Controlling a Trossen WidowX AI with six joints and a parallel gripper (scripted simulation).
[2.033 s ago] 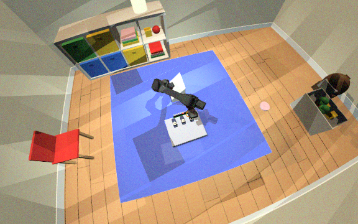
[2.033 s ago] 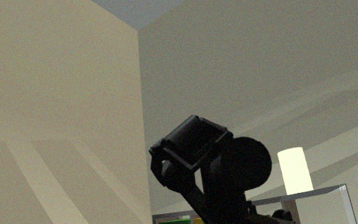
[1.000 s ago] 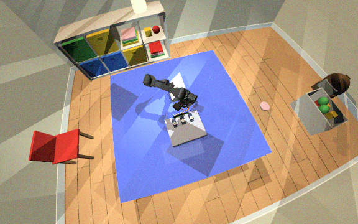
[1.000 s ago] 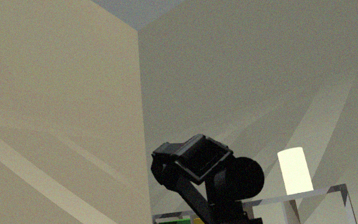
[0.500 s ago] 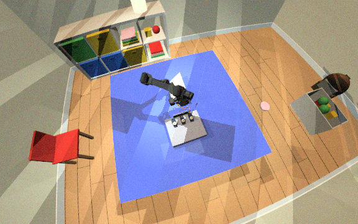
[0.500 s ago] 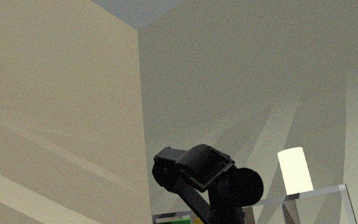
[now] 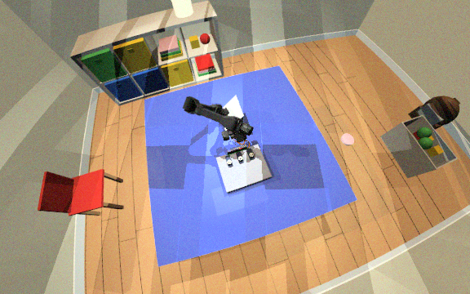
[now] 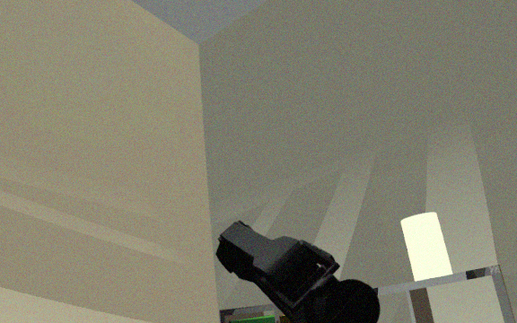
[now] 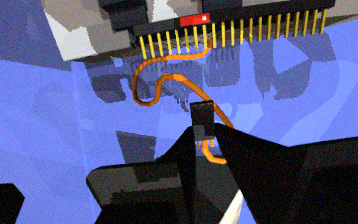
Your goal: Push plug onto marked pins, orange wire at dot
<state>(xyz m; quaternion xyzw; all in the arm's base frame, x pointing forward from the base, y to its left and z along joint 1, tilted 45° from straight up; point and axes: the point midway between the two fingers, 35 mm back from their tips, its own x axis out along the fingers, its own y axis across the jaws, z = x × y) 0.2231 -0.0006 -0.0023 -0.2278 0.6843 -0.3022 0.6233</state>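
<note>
Right now my gripper tip is 8 cm short of the red band and 1 cm to the left of it. The rest, counted from my gripper tip: grey holder 24 cm ahead, 4 cm to the right, 5 cm below.
</note>
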